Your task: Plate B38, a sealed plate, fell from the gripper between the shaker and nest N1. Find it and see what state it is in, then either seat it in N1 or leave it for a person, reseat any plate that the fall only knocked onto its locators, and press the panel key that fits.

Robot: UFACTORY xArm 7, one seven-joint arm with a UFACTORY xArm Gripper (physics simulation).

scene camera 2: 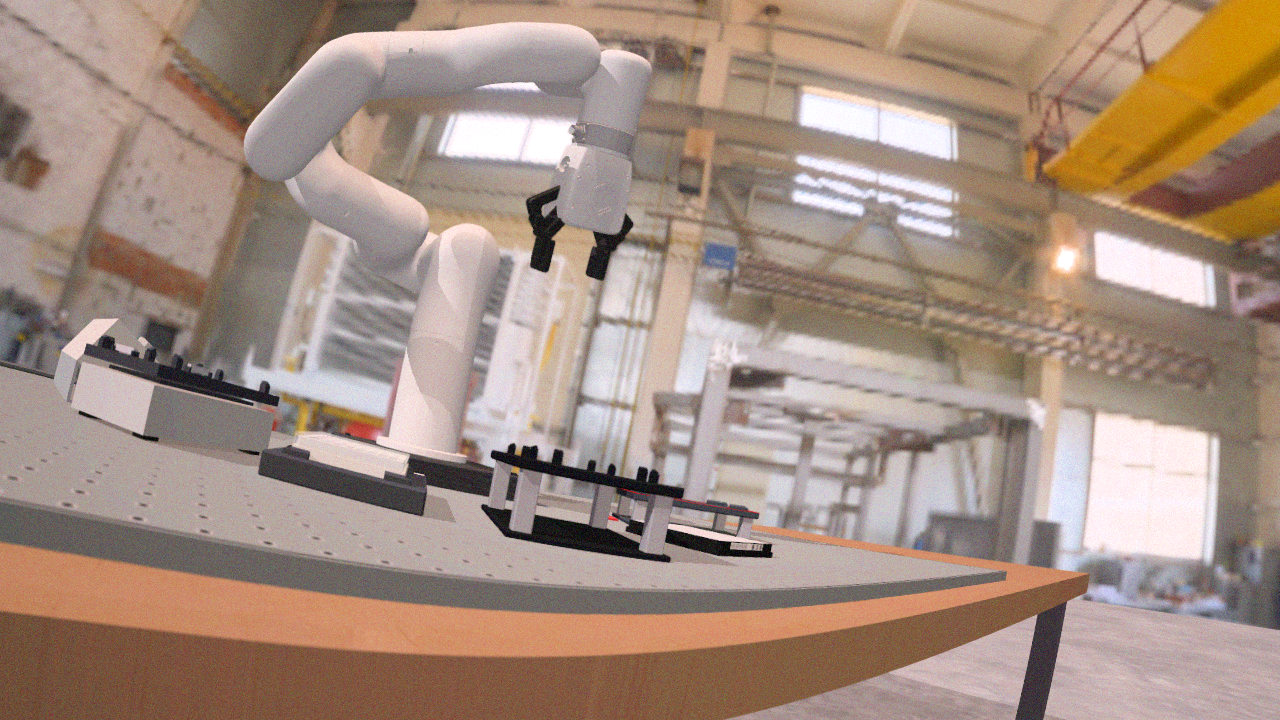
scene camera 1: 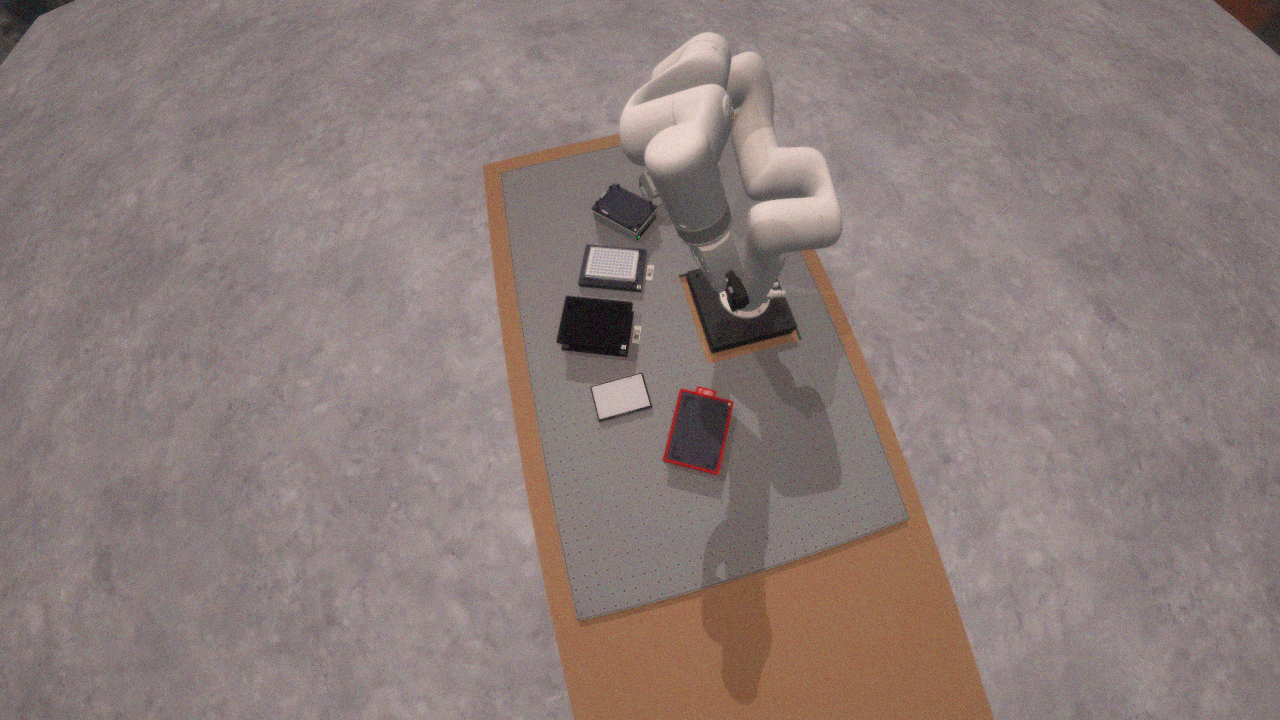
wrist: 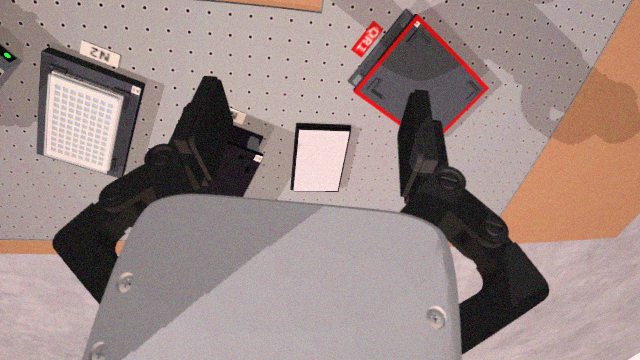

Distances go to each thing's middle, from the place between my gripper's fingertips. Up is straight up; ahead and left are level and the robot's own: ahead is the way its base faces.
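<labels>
There is the shaker (scene camera 2: 167, 402), and from my hand I see it 17 cm ahead of my hand, 38 cm to the right of it and 26 cm below it.
</labels>
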